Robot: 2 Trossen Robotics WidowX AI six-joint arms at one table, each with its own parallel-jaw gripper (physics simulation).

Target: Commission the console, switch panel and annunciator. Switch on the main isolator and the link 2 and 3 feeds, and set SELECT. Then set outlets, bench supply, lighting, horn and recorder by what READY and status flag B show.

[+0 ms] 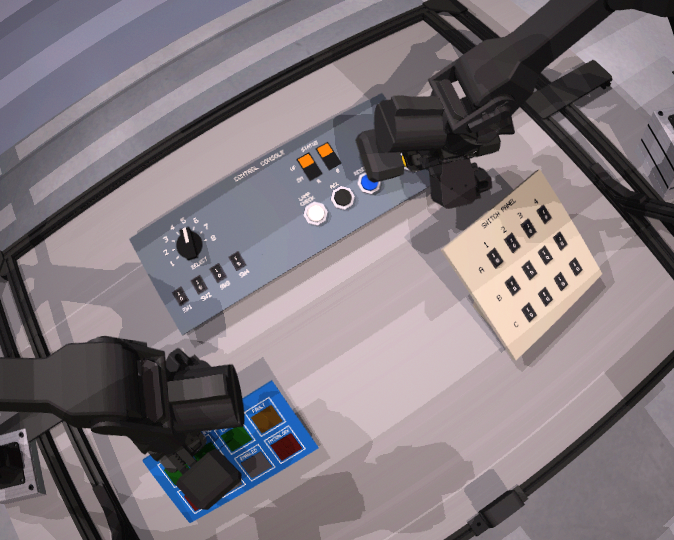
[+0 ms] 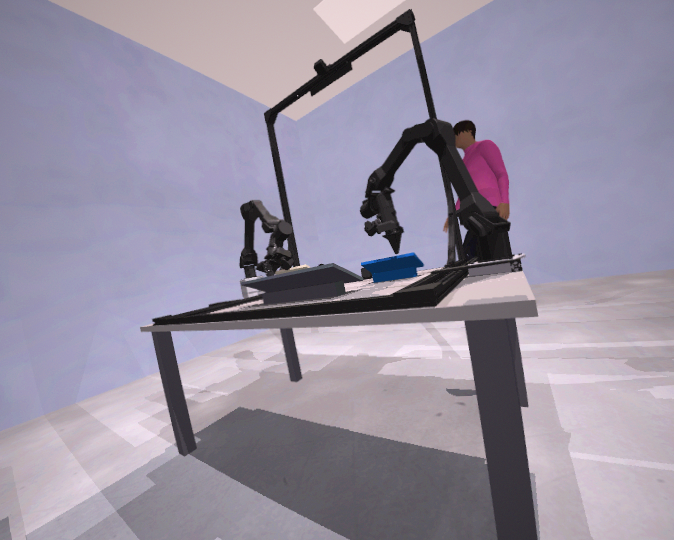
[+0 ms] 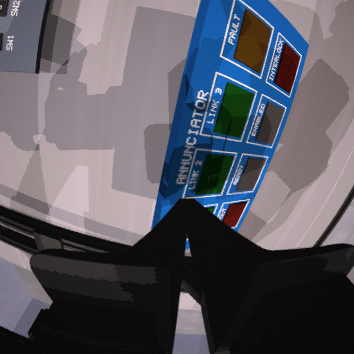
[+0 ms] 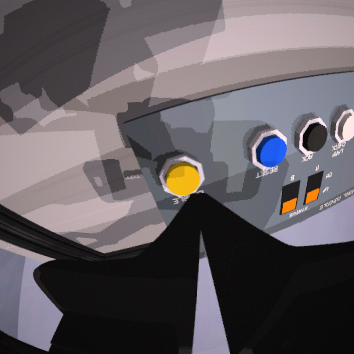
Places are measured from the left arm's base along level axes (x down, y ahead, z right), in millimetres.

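Where they show: left gripper, fingertip midpoint: (image 1: 185, 446) (image 2: 397, 254) (image 3: 185, 204); right gripper, fingertip midpoint: (image 1: 407, 154) (image 4: 197, 199); left arm's base, origin of the base link: (image 1: 5, 466) (image 2: 496, 259); right arm's base, origin of the base link: (image 2: 251, 278).
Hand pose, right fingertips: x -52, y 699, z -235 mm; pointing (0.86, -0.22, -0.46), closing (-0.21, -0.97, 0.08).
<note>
Things, the pixels of their centre, and the offset from my right fingertips. "spot": a spot on its surface instead.
- grey console, surface spot: (image 1: 264, 208) spot: dx +10, dy -204, dz +5 mm
- Status flags A, surface spot: (image 4: 312, 195) (image 1: 305, 161) spot: dx -2, dy -132, dz -39 mm
- B, surface spot: (image 4: 289, 206) (image 1: 323, 149) spot: dx -2, dy -103, dz -47 mm
- yellow ENABLE button, body centre: (image 4: 182, 178) dx +20, dy +4, dz -4 mm
- blue annunciator, body centre: (image 3: 214, 135) (image 1: 228, 450) (image 2: 391, 270) dx +46, dy -343, dz +294 mm
- READY, surface spot: (image 3: 250, 172) spot: dx +31, dy -352, dz +333 mm
- ENABLED, surface spot: (image 3: 270, 122) spot: dx +32, dy -311, dz +323 mm
- FAULT, surface spot: (image 3: 253, 42) spot: dx +13, dy -280, dz +277 mm
- cream switch panel, surface spot: (image 1: 520, 343) spot: dx +37, dy +44, dz +288 mm
- blue RESET, body centre: (image 4: 270, 151) (image 1: 369, 182) dx +20, dy -60, dz +11 mm
- black ACK, body centre: (image 4: 314, 137) (image 1: 343, 197) dx +20, dy -101, dz +22 mm
- white LAMP CHECK, body centre: (image 4: 347, 126) (image 1: 315, 213) dx +20, dy -142, dz +32 mm
- SW1, body centre: (image 1: 180, 296) dx +25, dy -346, dz +80 mm
- SW4, body centre: (image 1: 237, 261) dx +25, dy -258, dz +59 mm
The grey console (image 1: 264, 208) (image 2: 315, 279) has its SELECT knob (image 1: 189, 243) pointing at about 5. Status flags A (image 1: 305, 161) (image 4: 312, 195) and B (image 1: 325, 149) (image 4: 289, 206) show orange at UP. My right gripper (image 4: 197, 199) is shut and empty, its tips in front of the console beside the yellow ENABLE button (image 4: 183, 178); contact is unclear. My left gripper (image 3: 185, 204) (image 2: 396, 252) is shut and empty above the blue annunciator (image 3: 172, 170) (image 2: 393, 273). READY (image 3: 250, 172) and ENABLED (image 3: 270, 122) look grey, FAULT (image 3: 253, 42) dim amber. The cream switch panel (image 1: 520, 343) has three switch rows.
The blue RESET (image 1: 369, 183) (image 4: 271, 151), black ACK (image 1: 342, 197) (image 4: 315, 137) and white LAMP CHECK (image 1: 316, 213) (image 4: 346, 127) buttons stand in a row. SW1 (image 1: 180, 296) to SW4 (image 1: 237, 261) lie below SELECT. A dark frame edges the table. A person in pink (image 2: 486, 174) stands behind.
</note>
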